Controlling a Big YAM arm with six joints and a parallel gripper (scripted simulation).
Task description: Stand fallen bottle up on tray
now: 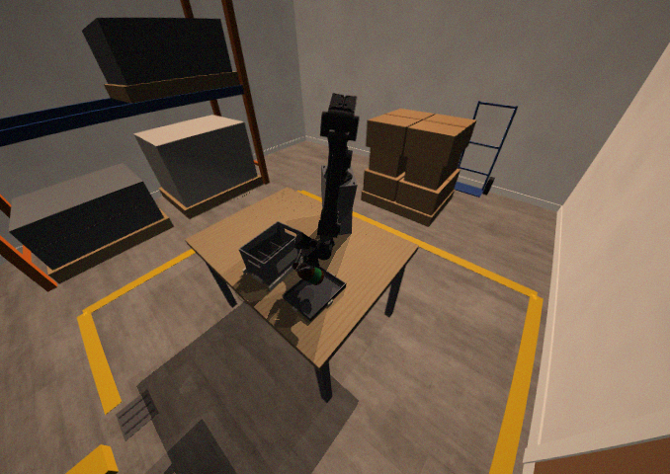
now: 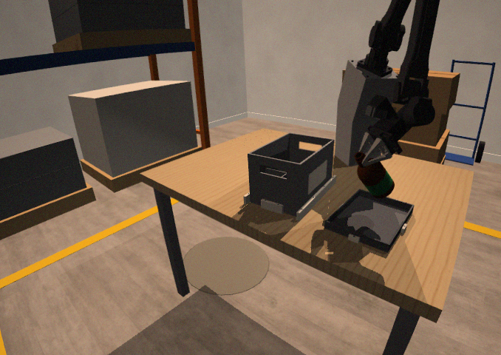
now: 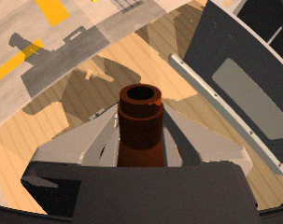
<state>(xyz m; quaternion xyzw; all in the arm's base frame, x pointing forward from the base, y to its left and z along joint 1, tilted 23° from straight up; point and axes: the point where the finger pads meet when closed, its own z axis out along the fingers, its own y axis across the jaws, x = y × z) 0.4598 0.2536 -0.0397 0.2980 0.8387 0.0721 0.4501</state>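
Now: hand 40 mm above the brown bottle, 30 mm past it and 20 mm to the right of it. Also, from my hand: tray: 190 mm below, 50 mm behind, 30 mm to the left; dark crate: 260 mm to the right, 120 mm below, 10 mm behind.
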